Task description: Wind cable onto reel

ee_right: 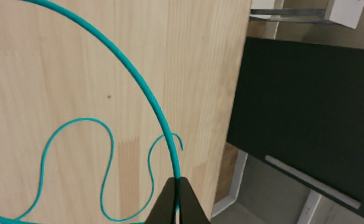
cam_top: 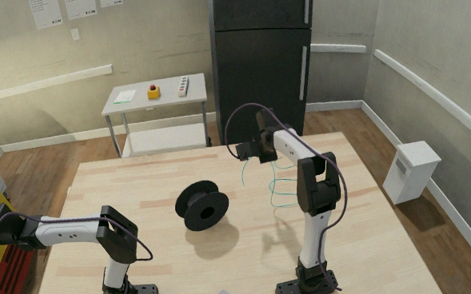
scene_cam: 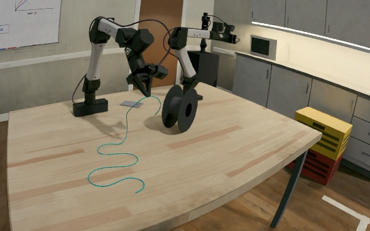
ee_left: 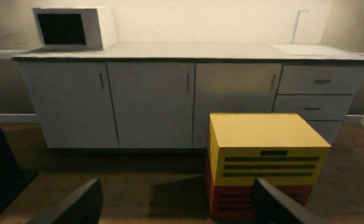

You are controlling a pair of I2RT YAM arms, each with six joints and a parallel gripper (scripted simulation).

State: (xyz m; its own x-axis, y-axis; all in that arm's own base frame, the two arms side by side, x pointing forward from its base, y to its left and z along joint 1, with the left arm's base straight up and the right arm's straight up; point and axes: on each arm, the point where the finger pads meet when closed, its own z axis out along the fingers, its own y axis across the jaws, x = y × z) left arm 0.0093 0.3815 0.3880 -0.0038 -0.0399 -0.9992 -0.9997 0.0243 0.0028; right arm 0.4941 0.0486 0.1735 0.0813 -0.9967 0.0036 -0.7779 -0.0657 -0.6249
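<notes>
The black reel lies 38 cm ahead of my left hand, 64 cm to the right of it and 30 cm below it. The rest, counted from my left hand: flat grey plate (1 cm ahead, 72 cm to the right, 40 cm below).
</notes>
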